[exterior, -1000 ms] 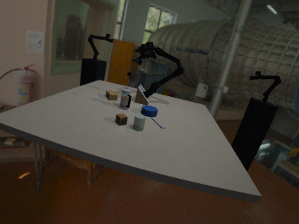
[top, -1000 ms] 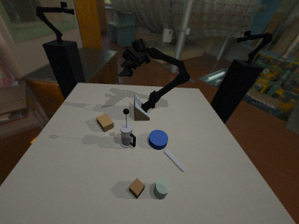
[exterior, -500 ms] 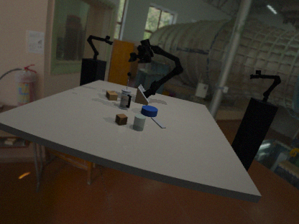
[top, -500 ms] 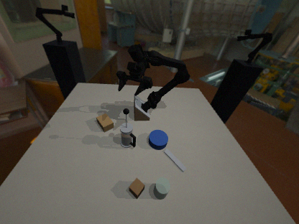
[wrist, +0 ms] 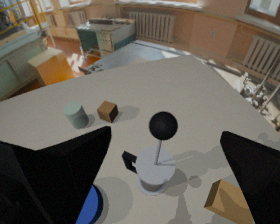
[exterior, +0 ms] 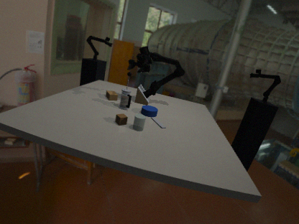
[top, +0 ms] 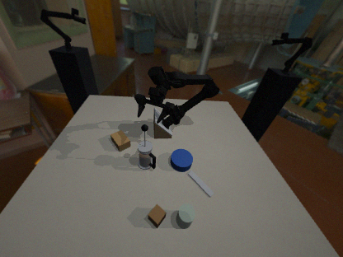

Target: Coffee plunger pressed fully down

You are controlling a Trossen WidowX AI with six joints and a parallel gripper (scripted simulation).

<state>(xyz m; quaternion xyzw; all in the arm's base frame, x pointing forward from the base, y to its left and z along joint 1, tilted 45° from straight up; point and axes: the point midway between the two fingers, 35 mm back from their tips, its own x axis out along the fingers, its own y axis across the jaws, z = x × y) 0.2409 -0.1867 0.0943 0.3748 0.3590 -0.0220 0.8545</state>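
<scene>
Right now my gripper tip is 30 mm short of the coffee press and 160 mm above it. Round my gripper tip: small brown cube 280 mm ahead, 80 mm to the left, 260 mm below; tan box 100 mm behind, 180 mm to the right, 260 mm below; blue disc 190 mm to the left, 260 mm below.
</scene>
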